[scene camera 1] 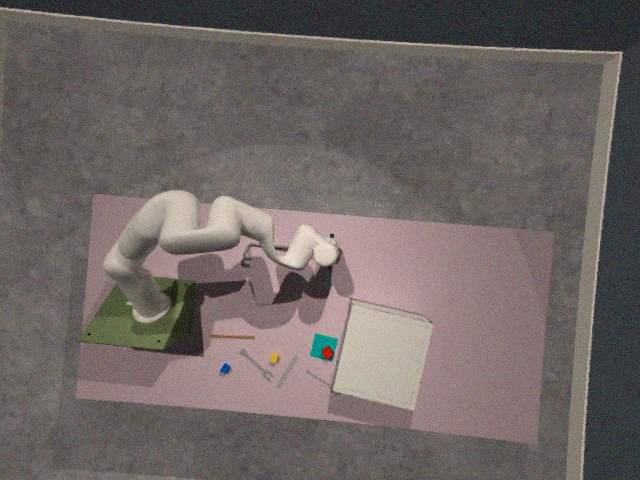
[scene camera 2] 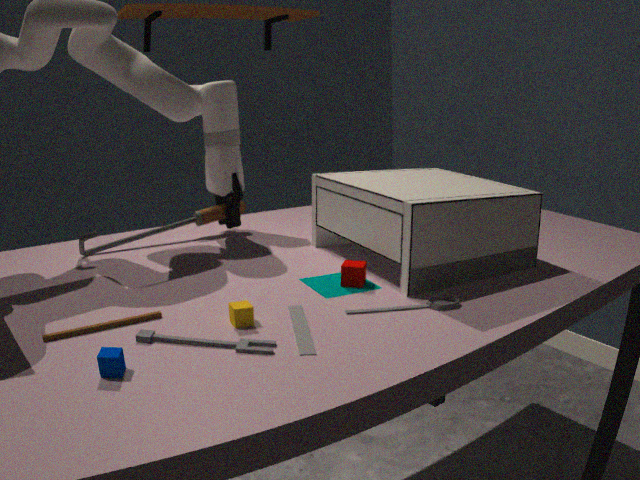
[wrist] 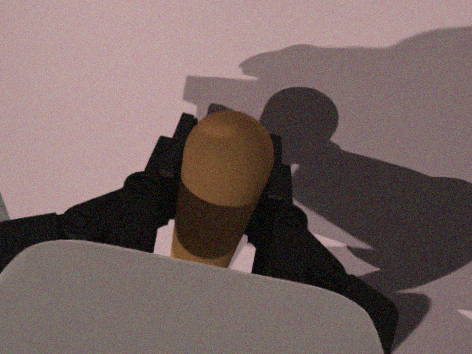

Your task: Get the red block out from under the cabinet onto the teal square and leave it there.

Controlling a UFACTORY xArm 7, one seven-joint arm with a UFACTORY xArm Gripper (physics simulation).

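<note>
The red block sits upright on the teal square, near the corner at its cabinet side, outside the white cabinet. My gripper is shut on the wooden handle of a hooked tool, well away from the block, toward the back of the table. The tool's grey rod slopes down to the left, with its hook close to the table top; whether it touches is unclear. In the scene camera 1 view the arm hides most of the gripper.
A yellow block, a blue block, a brown stick, a forked grey tool and a flat grey strip lie left of the cabinet. Another thin tool lies beside its corner.
</note>
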